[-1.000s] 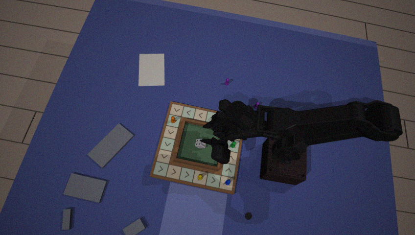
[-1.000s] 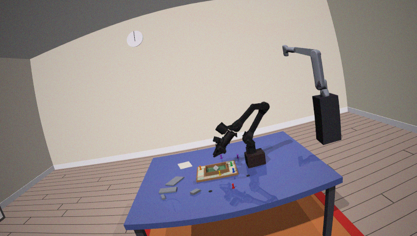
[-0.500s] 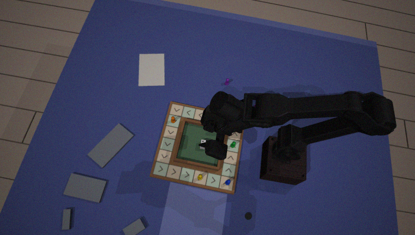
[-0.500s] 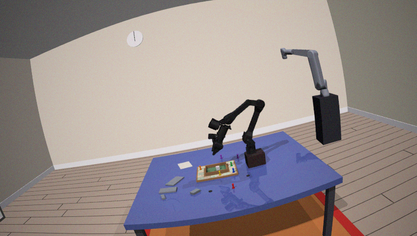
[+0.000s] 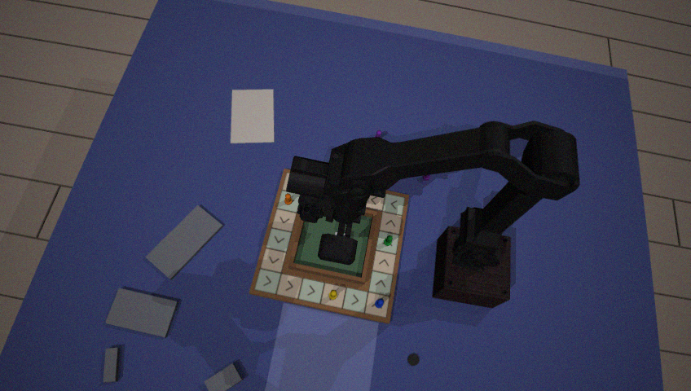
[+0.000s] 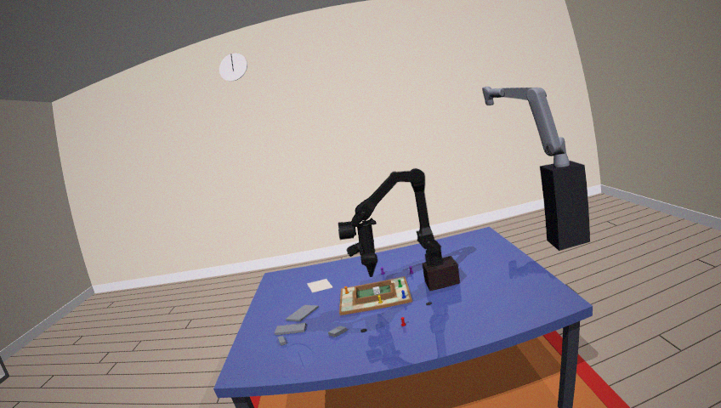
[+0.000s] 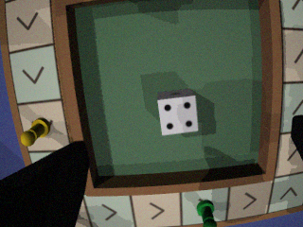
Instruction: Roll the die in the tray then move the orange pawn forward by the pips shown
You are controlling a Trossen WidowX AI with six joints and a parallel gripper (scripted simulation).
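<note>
My gripper tip is 12 cm short of the orange pawn, 6 cm to the left of it and 8 cm above it. From my gripper tip the other things lie so: green pawn: 11 cm behind, 3 cm to the right, 8 cm below; white die: 1 cm behind, 8 cm below; yellow pawn: 3 cm behind, 11 cm to the left, 8 cm below.
</note>
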